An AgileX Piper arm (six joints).
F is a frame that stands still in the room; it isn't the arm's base.
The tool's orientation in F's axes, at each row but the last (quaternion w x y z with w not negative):
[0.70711 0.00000 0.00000 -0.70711]
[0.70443 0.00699 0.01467 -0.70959]
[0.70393 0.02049 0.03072 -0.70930]
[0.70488 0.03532 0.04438 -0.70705]
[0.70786 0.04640 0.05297 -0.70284]
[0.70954 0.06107 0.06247 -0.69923]
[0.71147 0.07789 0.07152 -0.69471]
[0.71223 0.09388 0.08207 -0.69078]
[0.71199 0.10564 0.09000 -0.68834]
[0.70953 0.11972 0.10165 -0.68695]
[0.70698 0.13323 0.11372 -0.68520]
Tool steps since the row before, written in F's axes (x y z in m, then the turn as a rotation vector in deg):
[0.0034 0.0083 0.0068 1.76 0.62 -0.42]
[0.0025 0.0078 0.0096 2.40 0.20 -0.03]
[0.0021 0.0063 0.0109 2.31 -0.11 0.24]
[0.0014 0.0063 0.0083 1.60 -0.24 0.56]
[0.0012 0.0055 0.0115 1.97 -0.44 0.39]
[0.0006 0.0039 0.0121 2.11 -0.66 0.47]
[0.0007 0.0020 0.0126 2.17 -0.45 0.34]
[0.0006 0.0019 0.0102 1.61 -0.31 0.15]
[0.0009 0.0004 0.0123 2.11 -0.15 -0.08]
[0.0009 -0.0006 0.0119 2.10 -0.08 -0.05]
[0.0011 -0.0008 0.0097 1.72 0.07 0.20]
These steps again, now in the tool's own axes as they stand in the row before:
[-0.0083 0.0034 0.0068 -0.62 1.76 -0.42]
[-0.0081 0.0023 0.0094 -0.22 2.40 -0.01]
[-0.0071 0.0019 0.0104 0.07 2.31 0.28]
[-0.0072 0.0013 0.0076 0.17 1.59 0.60]
[-0.0071 0.0011 0.0106 0.39 1.96 0.47]
[-0.0059 0.0006 0.0112 0.60 2.10 0.58]
[-0.0046 0.0009 0.0119 0.42 2.16 0.41]
[-0.0043 0.0009 0.0094 0.32 1.60 0.20]
[-0.0037 0.0012 0.0117 0.24 2.10 -0.07]
[-0.0031 0.0012 0.0115 0.17 2.09 -0.07]
[-0.0025 0.0014 0.0094 -0.07 1.73 0.13]

